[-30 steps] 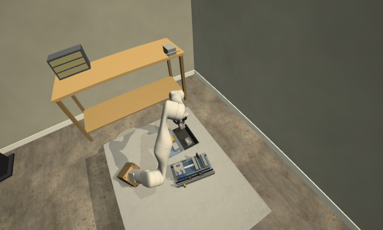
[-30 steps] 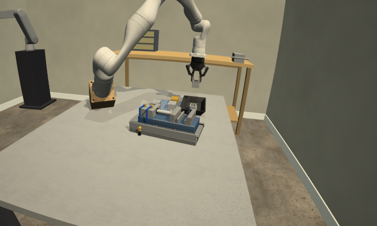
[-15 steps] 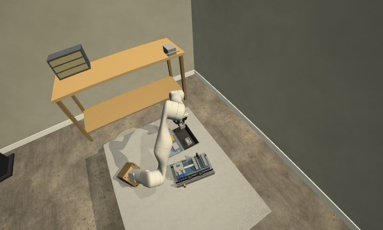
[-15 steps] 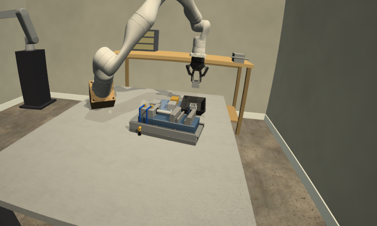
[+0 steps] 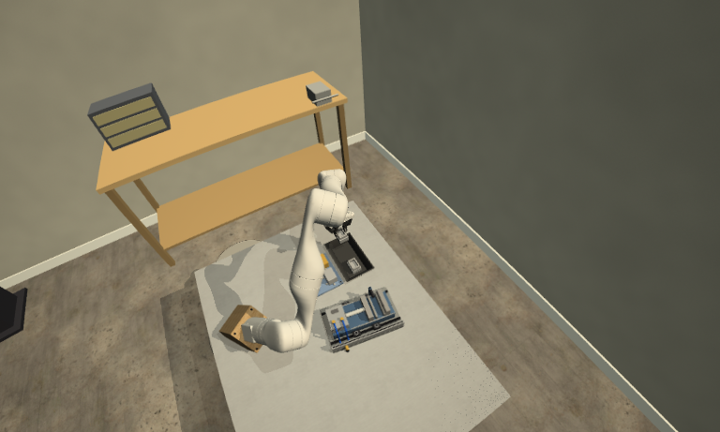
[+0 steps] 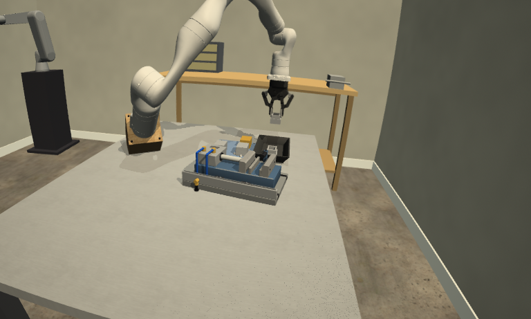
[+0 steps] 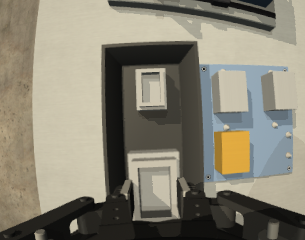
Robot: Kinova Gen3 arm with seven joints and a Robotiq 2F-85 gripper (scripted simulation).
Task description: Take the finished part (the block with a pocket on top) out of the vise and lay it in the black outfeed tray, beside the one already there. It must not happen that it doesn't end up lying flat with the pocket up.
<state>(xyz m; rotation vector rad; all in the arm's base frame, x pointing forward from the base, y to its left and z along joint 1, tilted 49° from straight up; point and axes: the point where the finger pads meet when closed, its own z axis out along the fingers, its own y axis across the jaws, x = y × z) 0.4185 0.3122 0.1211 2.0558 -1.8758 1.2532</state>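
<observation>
Right now my hand is 12 cm past the orange block and 14 cm above it. Round my hand: blue plate (17 cm behind, 4 cm to the right, 16 cm below).
</observation>
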